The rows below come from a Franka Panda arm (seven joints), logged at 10 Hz.
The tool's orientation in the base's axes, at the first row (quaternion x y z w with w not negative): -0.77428, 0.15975, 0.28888, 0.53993
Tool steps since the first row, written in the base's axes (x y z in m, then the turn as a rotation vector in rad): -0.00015, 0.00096, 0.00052, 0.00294, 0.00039, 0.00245; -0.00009, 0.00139, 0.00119, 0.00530, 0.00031, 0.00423; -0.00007, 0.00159, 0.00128, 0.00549, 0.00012, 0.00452; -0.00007, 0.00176, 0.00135, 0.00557, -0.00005, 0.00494; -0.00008, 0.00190, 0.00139, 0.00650, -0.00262, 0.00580; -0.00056, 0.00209, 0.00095, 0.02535, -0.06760, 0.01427; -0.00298, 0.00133, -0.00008, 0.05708, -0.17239, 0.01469; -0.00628, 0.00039, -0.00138, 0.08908, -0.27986, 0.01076; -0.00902, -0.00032, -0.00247, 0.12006, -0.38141, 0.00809; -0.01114, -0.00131, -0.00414, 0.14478, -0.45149, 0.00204
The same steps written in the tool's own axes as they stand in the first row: -0.00038, -0.00065, 0.00080, 0.00081, -0.00361, -0.00106; -0.00072, -0.00134, 0.00102, 0.00154, -0.00622, -0.00223; -0.00075, -0.00149, 0.00118, 0.00150, -0.00648, -0.00253; -0.00078, -0.00161, 0.00132, 0.00129, -0.00677, -0.00281; -0.00080, -0.00168, 0.00144, 0.00132, -0.00699, -0.00567; -0.00089, -0.00116, 0.00186, 0.00662, -0.00006, -0.07330; -0.00220, 0.00124, 0.00207, 0.02440, 0.02023, -0.17941; -0.00403, 0.00440, 0.00243, 0.04493, 0.04458, -0.28700; -0.00554, 0.00700, 0.00280, 0.06425, 0.06639, -0.38912; -0.00623, 0.00979, 0.00288, 0.08281, 0.08271, -0.45947
